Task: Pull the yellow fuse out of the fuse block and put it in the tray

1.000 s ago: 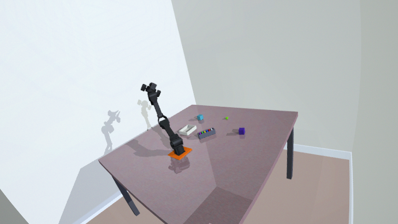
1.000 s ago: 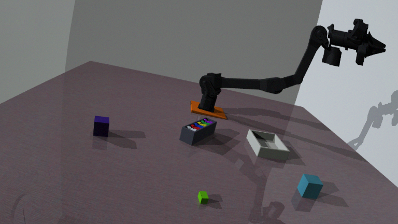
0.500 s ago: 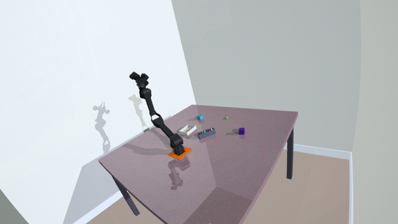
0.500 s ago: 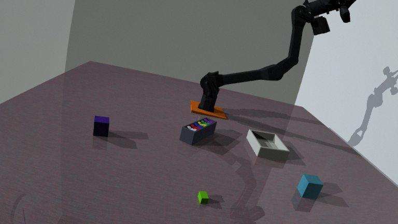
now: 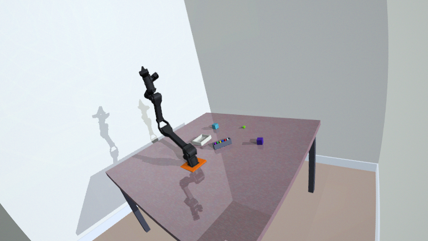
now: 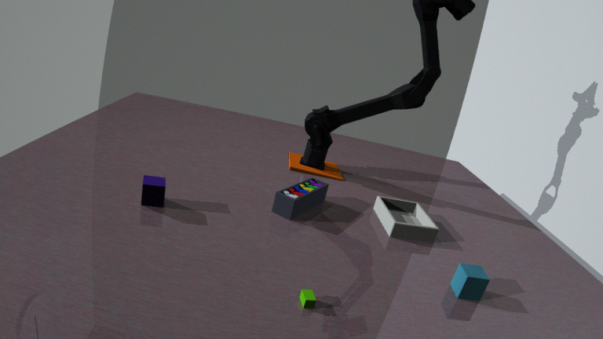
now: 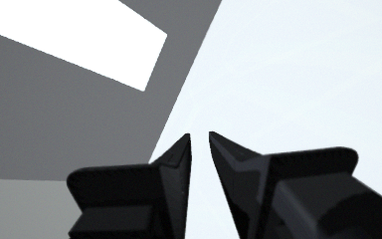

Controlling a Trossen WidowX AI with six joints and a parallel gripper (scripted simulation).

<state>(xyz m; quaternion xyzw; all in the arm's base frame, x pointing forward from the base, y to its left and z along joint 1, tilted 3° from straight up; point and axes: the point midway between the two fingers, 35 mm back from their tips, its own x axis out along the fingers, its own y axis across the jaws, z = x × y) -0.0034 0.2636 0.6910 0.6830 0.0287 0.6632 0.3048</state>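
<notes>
My gripper tip is 690 mm above the yellow fuse, 300 mm to the left of it and 300 mm short of it. The rest, counted from my gripper tip: tray 710 mm below, 270 mm ahead, 90 mm to the right; then purple fuse 690 mm below, 280 mm to the right, 260 mm ahead; then green fuse 690 mm below, 290 mm to the right, 280 mm ahead.
</notes>
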